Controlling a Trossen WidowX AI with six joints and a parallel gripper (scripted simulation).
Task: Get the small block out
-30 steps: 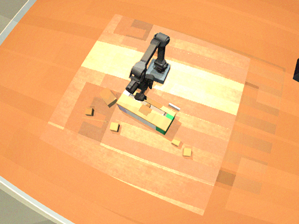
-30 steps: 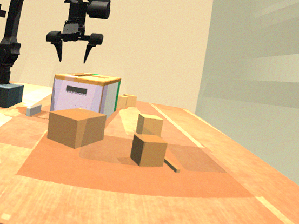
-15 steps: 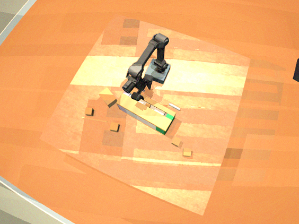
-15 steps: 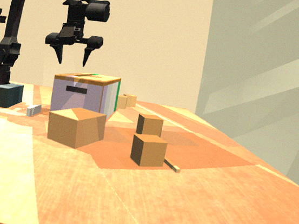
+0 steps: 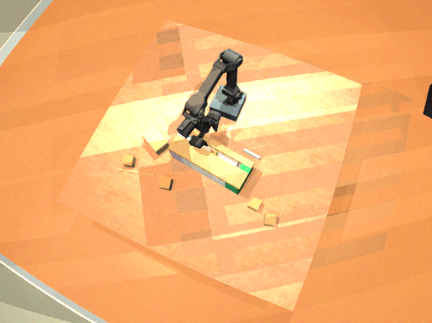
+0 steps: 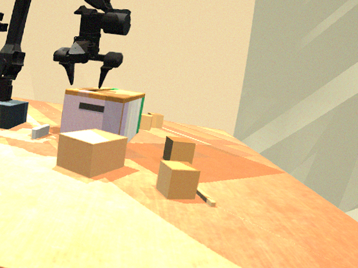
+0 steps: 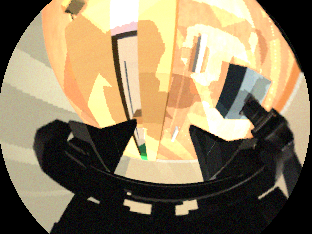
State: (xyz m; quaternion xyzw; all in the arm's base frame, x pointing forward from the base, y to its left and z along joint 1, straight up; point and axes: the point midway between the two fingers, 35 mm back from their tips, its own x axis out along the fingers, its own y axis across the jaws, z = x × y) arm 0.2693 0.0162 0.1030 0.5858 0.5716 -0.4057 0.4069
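The small tan block lies 50 mm below my gripper tip, 50 mm ahead of it and 30 mm to the left of it. From my gripper tip the other things lie so: long box 70 mm below, 40 mm to the left, 30 mm ahead; then thin stick 300 mm ahead, 280 mm to the right, 130 mm below.
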